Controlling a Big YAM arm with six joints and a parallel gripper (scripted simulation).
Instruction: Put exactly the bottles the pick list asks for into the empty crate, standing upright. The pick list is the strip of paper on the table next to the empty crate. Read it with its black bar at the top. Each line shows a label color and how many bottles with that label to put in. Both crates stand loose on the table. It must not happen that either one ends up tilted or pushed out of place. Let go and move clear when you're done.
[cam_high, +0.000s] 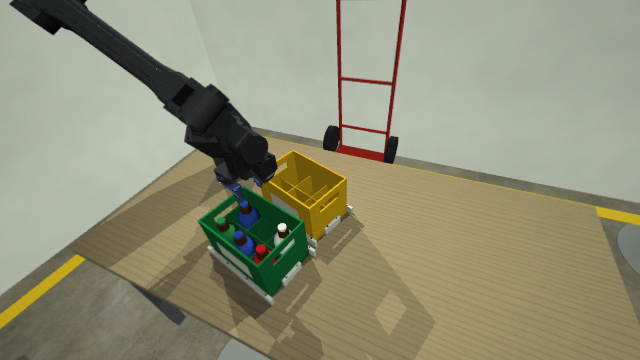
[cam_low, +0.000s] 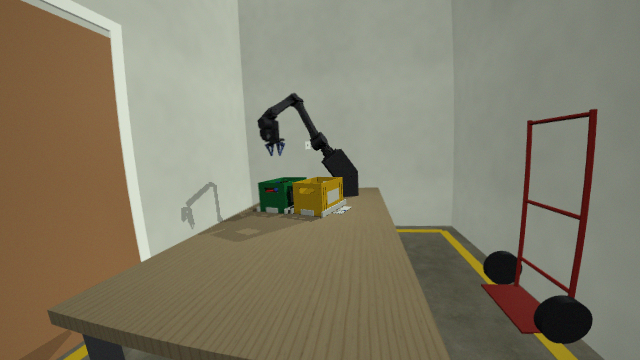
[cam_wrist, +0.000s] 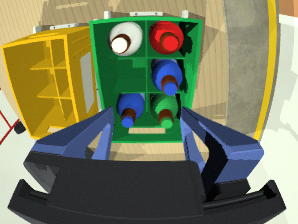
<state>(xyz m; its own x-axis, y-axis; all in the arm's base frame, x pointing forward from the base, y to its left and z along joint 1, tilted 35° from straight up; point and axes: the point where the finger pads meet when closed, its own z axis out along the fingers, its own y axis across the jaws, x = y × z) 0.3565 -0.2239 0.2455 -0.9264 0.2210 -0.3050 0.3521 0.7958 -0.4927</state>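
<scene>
Right now my hand is 40 mm short of the white-labelled bottle, 40 mm to the right of it and 250 mm above it. The rest, counted from my hand: green crate: 60 mm behind, 20 mm to the left, 250 mm below; red-label bottle: 10 mm ahead, 50 mm to the right, 250 mm below; green-label bottle: 160 mm behind, 10 mm to the left, 250 mm below.
</scene>
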